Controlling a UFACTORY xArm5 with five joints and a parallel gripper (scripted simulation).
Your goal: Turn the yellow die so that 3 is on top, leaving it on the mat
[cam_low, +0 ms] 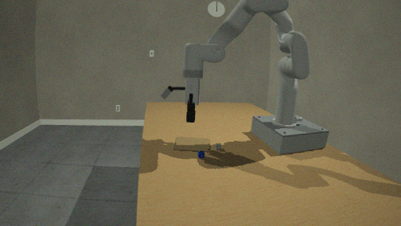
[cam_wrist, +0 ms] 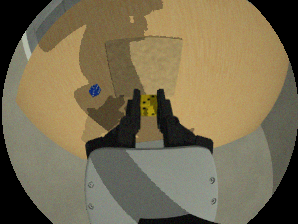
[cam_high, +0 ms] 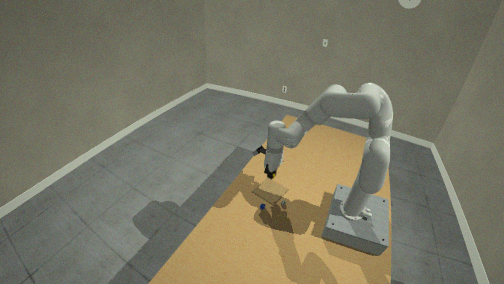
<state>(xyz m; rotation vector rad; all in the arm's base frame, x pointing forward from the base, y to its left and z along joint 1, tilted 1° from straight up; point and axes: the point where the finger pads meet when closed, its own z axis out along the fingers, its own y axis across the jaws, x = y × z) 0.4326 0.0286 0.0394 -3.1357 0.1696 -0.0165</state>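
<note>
My gripper is now 10 mm past the tan mat, 10 mm to the right of it and 110 mm above it. The rest, counted from my hand: blue die (40 mm behind, 130 mm to the left, 110 mm below); then yellow die (10 mm behind, 10 mm below); then grey die (110 mm behind, 50 mm to the left, 110 mm below).
</note>
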